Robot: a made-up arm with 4 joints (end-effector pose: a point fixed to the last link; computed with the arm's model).
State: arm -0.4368 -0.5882 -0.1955 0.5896
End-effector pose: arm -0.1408 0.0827 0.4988 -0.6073 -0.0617 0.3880
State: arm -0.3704 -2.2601 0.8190 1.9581
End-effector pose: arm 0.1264 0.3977 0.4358 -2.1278 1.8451 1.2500
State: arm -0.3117 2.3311 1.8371 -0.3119
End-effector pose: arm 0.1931 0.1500 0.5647 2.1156 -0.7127 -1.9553
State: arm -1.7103 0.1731 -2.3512 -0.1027
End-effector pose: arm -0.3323 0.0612 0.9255 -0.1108 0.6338 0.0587
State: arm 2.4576 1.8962 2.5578 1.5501
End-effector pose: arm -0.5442 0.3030 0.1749 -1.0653 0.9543 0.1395
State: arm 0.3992 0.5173 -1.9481 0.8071
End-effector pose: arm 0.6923 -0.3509 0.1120 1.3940 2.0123 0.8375
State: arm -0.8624 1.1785 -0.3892 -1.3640
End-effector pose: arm -0.0024 -0.1090 0.7105 1.0015 0.2812 -0.5442
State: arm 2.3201 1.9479 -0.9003 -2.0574
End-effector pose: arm -0.3217 -0.1038 -0.3304 0.3853 -2.0240 0.6342
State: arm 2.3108 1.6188 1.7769 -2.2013
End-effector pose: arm -0.0270 -0.2181 0.0020 0.8386 0.5693 2.3819
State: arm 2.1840 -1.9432 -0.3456 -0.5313
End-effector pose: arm -0.3529 0.2775 0.2773 -1.6282 1.0102 1.5357
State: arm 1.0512 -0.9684 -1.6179 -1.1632
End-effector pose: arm 0.1419 0.3413 -0.3540 -2.4990 1.3983 -0.6572
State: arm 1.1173 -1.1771 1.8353 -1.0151
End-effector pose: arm -0.1844 0.0152 -0.1683 0.1958 -0.5714 0.2127
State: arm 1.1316 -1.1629 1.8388 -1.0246
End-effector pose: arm -0.1894 0.0222 -0.1654 0.2052 -0.5595 0.1884
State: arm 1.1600 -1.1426 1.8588 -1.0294
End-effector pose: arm -0.1988 0.0276 -0.1635 0.2293 -0.5424 0.1639
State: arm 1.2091 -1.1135 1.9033 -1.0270
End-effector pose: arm -0.2148 0.0310 -0.1629 0.2744 -0.5185 0.1382
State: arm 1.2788 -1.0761 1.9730 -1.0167
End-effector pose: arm -0.2381 0.0329 -0.1637 0.3388 -0.4903 0.1096
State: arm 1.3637 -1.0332 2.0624 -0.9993
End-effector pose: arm -0.2674 0.0345 -0.1653 0.4149 -0.4629 0.0767
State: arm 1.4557 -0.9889 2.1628 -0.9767
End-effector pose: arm -0.3003 0.0370 -0.1673 0.4929 -0.4411 0.0403
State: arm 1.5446 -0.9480 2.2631 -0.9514
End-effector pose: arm -0.3331 0.0407 -0.1693 0.5635 -0.4284 0.0041
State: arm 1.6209 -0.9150 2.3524 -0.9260
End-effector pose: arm -0.3621 0.0448 -0.1713 0.6205 -0.4247 -0.0260
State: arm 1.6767 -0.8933 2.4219 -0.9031
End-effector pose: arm -0.3838 0.0476 -0.1740 0.6615 -0.4283 -0.0442
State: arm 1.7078 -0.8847 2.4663 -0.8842
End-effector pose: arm -0.3965 0.0474 -0.1782 0.6871 -0.4360 -0.0467
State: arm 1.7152 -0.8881 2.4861 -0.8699
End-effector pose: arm -0.4002 0.0440 -0.1840 0.6999 -0.4455 -0.0338
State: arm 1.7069 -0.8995 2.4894 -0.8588
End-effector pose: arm -0.3977 0.0379 -0.1909 0.7043 -0.4556 -0.0103
